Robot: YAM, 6 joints.
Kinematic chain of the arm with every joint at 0, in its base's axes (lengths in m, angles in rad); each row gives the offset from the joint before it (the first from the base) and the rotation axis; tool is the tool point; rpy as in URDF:
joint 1: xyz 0 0 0.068 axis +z
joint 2: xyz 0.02 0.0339 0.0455 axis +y
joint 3: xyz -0.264 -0.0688 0 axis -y
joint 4: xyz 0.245 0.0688 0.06 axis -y
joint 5: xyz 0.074 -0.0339 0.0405 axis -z
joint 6: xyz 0.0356 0 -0.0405 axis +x
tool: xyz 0 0 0 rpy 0 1.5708 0
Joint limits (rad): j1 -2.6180..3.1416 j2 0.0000..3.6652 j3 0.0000..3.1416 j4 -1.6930..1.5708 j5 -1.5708..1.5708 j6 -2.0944..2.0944
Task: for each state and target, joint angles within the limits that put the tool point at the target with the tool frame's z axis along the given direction. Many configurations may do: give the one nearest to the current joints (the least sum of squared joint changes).
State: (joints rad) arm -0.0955 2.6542 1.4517 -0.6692 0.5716 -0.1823
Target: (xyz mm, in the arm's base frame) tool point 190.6 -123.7 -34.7 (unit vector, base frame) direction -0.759 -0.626 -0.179
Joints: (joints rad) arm -0.4361 2.6177 1.0455 -1.1695 1.0930 -0.1823
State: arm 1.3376 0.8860 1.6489 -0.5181 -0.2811 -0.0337
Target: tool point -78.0 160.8 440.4 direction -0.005 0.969 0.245
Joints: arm 2.1231 0.8483 1.0120 0.1242 0.5286 -0.0337
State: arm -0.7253 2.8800 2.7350 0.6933 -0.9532 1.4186
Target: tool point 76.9 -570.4 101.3 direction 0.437 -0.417 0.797
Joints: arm -1.4608 3.4636 3.1399 1.3687 -0.3991 1.4186
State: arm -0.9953 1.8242 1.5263 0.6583 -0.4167 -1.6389
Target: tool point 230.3 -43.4 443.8 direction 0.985 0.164 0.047
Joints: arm -0.2471 1.0693 1.2082 -0.0875 -0.4116 -1.6389
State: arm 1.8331 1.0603 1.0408 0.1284 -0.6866 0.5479
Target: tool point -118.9 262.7 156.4 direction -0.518 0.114 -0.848
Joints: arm 1.9413 1.6154 0.8761 -0.4980 -0.4573 0.5479
